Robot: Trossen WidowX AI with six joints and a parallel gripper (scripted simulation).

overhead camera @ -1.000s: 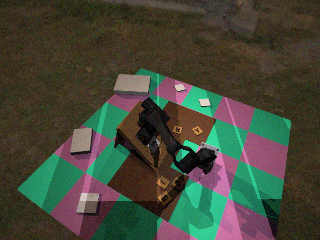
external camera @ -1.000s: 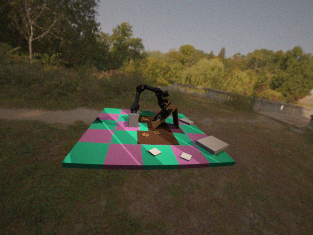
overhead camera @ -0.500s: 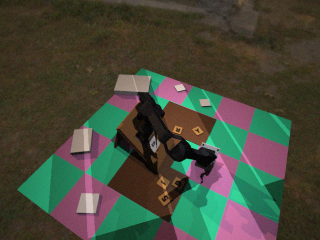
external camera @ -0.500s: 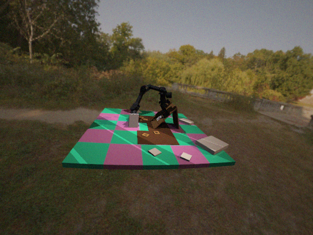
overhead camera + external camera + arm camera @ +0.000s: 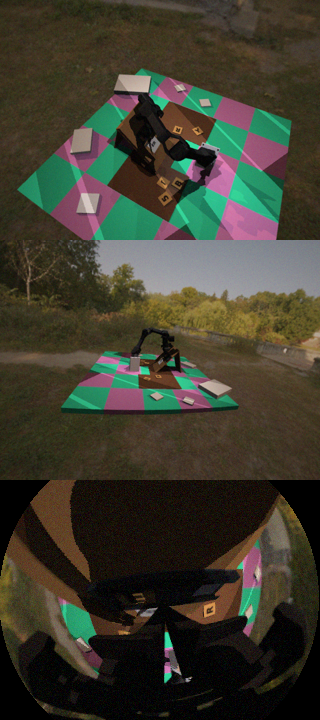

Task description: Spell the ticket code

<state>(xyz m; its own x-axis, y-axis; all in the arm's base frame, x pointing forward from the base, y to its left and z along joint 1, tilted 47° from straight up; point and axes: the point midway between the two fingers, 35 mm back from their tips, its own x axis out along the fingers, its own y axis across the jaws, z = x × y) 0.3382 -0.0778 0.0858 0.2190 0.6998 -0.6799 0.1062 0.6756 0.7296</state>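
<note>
Now: the letter tile 20 cm to the right of my gripper tip, 18 cm below it and 12 cm behind it. The rest, counted from my gripper tip: white ticket 9 cm below, 3 cm behind, 2 cm to the left; beige block 42 cm ahead, 17 cm below, 12 cm to the left.
</note>
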